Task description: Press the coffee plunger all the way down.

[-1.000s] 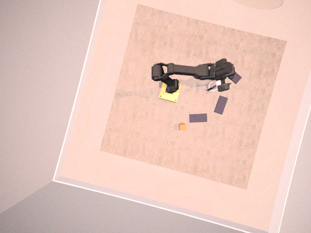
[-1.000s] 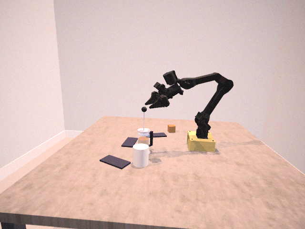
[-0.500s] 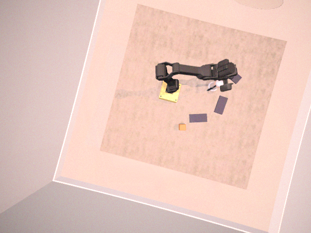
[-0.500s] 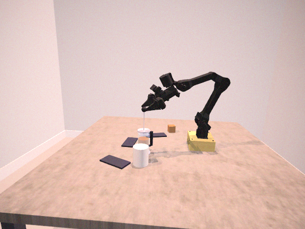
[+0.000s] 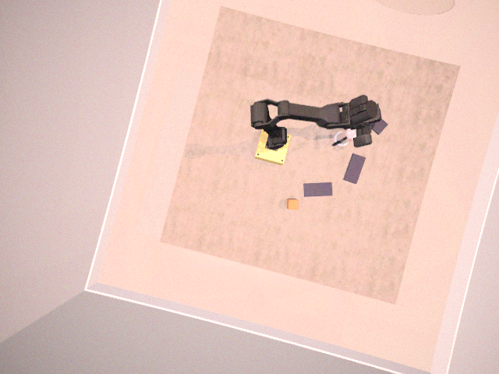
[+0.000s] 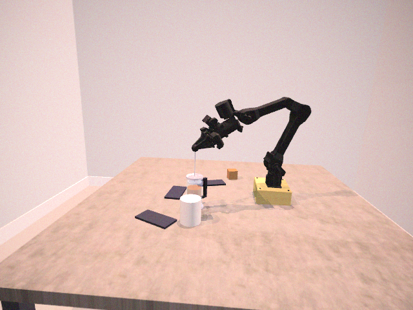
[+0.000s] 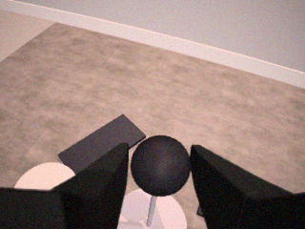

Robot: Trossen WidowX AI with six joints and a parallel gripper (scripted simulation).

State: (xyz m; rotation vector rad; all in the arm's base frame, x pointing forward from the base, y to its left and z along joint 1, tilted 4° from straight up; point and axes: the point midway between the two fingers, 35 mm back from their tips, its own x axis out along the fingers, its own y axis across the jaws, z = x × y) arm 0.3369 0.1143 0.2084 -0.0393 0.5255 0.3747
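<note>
Now: gripper tip 13 cm above the coffee press, 2 cm to the left of it and 2 cm past it.
</note>
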